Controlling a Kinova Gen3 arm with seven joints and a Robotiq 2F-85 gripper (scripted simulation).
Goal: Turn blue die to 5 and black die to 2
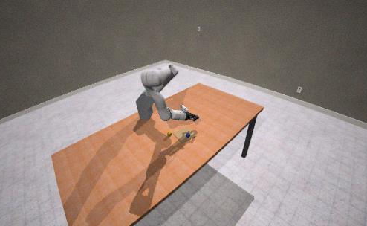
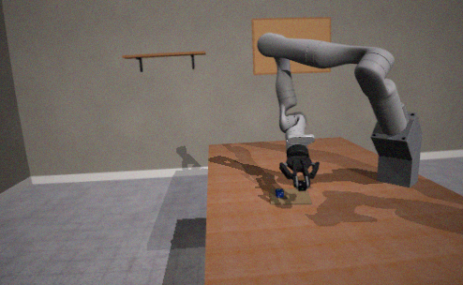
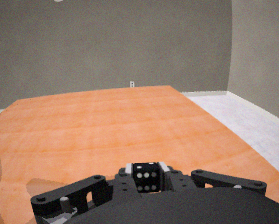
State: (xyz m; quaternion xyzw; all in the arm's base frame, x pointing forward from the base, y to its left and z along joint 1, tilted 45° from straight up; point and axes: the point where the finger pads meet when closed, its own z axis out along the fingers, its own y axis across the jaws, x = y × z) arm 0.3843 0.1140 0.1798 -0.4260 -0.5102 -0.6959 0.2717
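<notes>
My hand is 140 mm to the left of the tan mat, 100 mm above it and 20 mm short of it. The rest, counted from my hand: blue die 130 mm to the right, 80 mm below, 50 mm ahead; then yellow die 230 mm to the right, 90 mm below, 60 mm behind; then black die 10 mm to the left, 10 mm below.
</notes>
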